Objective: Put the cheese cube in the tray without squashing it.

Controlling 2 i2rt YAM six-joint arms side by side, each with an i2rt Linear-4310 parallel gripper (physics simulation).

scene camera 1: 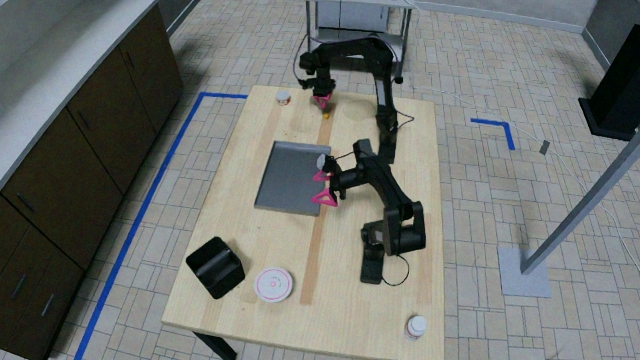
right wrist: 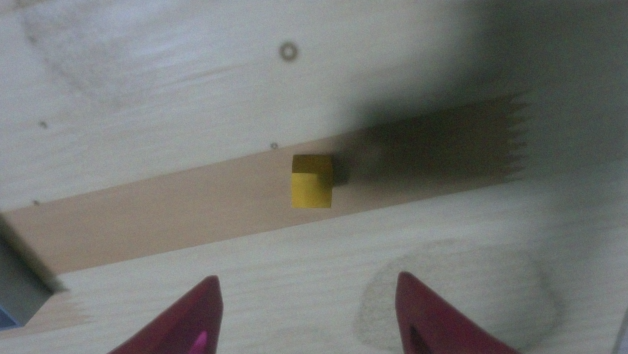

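Note:
The small yellow cheese cube (scene camera 1: 326, 116) (right wrist: 311, 190) sits on the table's brown strip near the top of scene camera 1 and at the middle of the right wrist view. My right gripper (scene camera 1: 323, 105) (right wrist: 309, 289) is partly open and empty, close to the cube; in its wrist view the cube lies beyond the fingertips, roughly centred between them. The grey tray (scene camera 1: 287, 180) (right wrist: 25, 292) lies mid-table, its corner at the left edge of the right wrist view. My left gripper (scene camera 1: 315, 188) is open and empty over the tray's right edge.
A small jar (scene camera 1: 283, 97) stands at the table's upper left corner. A black bin (scene camera 1: 215, 267) and a round white container (scene camera 1: 273, 285) stand at the lower left. A white bottle (scene camera 1: 416, 326) stands at the lower right corner.

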